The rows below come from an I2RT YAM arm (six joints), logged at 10 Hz.
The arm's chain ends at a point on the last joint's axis. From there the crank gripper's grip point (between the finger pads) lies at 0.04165 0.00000 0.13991 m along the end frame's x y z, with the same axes.
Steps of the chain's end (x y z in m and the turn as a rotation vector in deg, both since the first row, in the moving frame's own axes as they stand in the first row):
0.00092, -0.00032, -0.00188, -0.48, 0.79, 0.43
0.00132, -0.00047, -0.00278, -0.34, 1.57, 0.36
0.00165, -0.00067, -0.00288, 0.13, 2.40, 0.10
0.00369, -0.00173, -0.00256, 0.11, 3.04, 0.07
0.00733, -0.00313, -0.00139, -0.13, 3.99, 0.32
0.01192, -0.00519, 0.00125, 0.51, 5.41, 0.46
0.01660, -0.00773, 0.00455, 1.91, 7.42, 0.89
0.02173, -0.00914, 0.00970, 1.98, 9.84, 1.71
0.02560, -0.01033, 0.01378, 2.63, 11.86, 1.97
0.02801, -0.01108, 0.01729, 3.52, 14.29, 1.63
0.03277, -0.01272, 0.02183, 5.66, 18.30, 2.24
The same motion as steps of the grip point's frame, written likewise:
0.00284, 0.00117, -0.00247, -0.48, 0.79, 0.43
0.00513, 0.00063, -0.00398, -0.34, 1.57, 0.36
0.00747, -0.00091, -0.00475, 0.13, 2.40, 0.10
0.01105, -0.00194, -0.00497, 0.11, 3.04, 0.07
0.01696, -0.00256, -0.00463, -0.13, 3.99, 0.32
0.02493, -0.00603, -0.00330, 0.51, 5.41, 0.46
0.03435, -0.01150, -0.00207, 1.91, 7.42, 0.89
0.04507, -0.01223, 0.00046, 1.98, 9.84, 1.71
0.05354, -0.01459, 0.00212, 2.63, 11.86, 1.97
0.06133, -0.01760, 0.00246, 3.52, 14.29, 1.63
0.07475, -0.02317, 0.00111, 5.66, 18.30, 2.24

